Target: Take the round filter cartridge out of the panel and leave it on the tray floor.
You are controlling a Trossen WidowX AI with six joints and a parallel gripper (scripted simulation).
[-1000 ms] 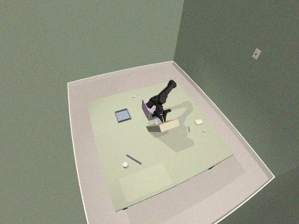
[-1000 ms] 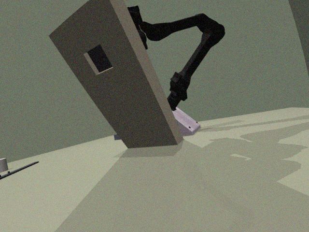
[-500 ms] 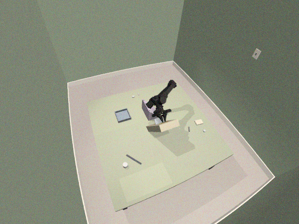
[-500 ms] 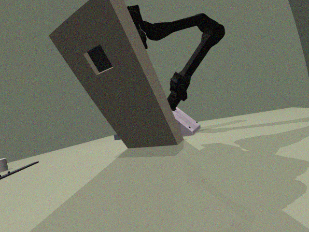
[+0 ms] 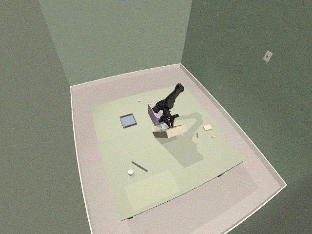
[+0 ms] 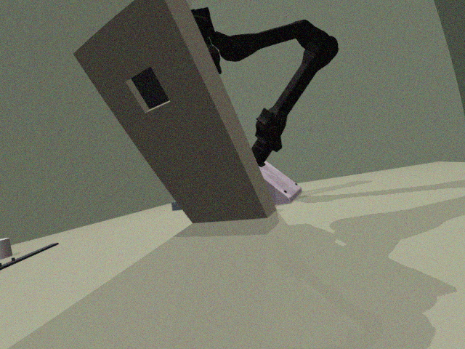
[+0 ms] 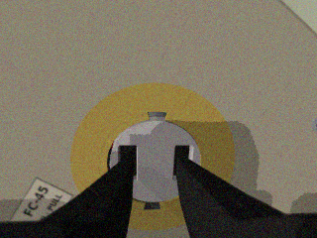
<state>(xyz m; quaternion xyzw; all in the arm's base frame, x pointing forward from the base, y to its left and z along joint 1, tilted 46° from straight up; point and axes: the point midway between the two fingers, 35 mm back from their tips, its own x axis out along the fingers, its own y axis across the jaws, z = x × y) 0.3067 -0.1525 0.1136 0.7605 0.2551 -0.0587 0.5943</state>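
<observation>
My gripper tip is 1 cm short of the round filter cartridge and 1 cm above it. The rest, counted from my gripper tip: white disc 12 cm ahead, 45 cm to the right, 25 cm below; service panel 3 cm behind, 8 cm below; blue-grey tray 43 cm behind, 25 cm to the right, 26 cm below.
</observation>
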